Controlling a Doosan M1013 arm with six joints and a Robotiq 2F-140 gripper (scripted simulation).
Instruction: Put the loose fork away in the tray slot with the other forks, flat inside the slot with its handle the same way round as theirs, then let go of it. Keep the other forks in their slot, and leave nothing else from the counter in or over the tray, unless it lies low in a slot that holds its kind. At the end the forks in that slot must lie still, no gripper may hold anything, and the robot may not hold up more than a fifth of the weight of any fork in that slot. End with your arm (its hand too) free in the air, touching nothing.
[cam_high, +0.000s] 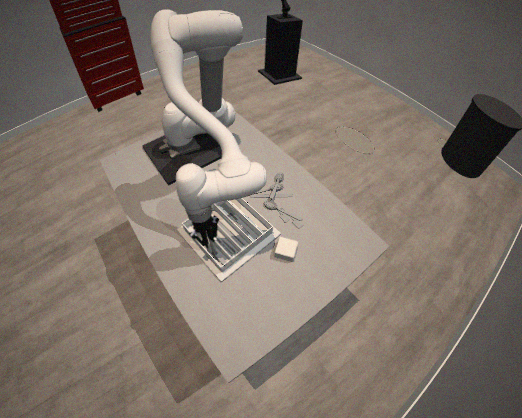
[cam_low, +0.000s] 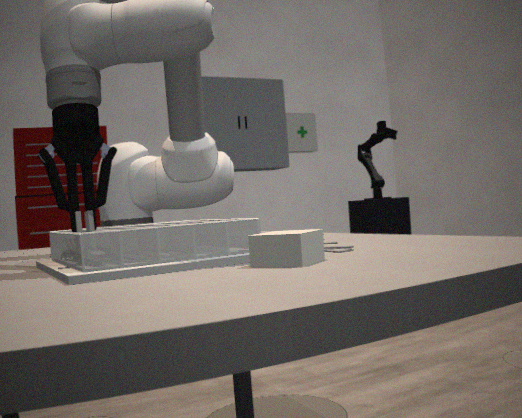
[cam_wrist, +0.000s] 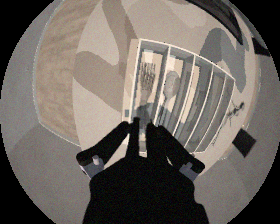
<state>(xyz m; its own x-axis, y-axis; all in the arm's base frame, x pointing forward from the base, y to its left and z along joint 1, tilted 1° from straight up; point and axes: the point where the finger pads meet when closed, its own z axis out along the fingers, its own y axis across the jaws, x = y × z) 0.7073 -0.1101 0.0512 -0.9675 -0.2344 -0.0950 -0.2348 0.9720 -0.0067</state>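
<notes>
Now: the cutlery tray 60 mm behind my hand, 100 mm to the left of it and 10 mm below it. Round my hand: white box 150 mm ahead, 280 mm to the left, 40 mm below.
</notes>
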